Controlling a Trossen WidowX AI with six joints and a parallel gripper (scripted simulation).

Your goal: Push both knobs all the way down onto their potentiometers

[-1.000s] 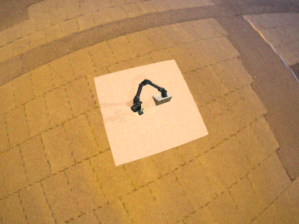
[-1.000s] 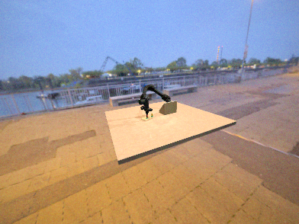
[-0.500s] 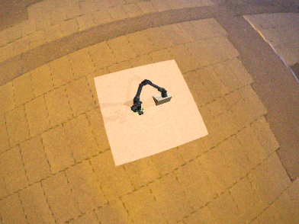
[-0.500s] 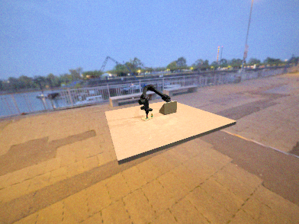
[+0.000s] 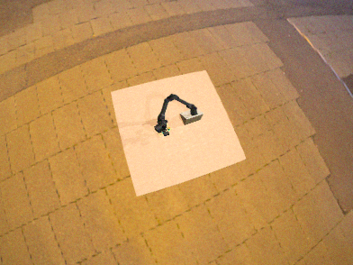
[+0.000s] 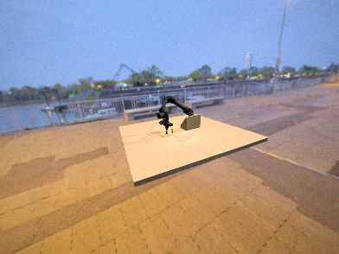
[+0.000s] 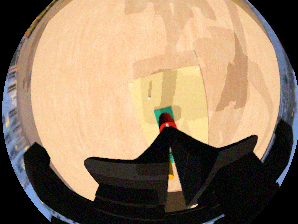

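Right now the red knob is 1 cm below my gripper tip. Also, from my gripper tip: yellow knob: 7 cm behind, 1 cm to the right, 1 cm below.
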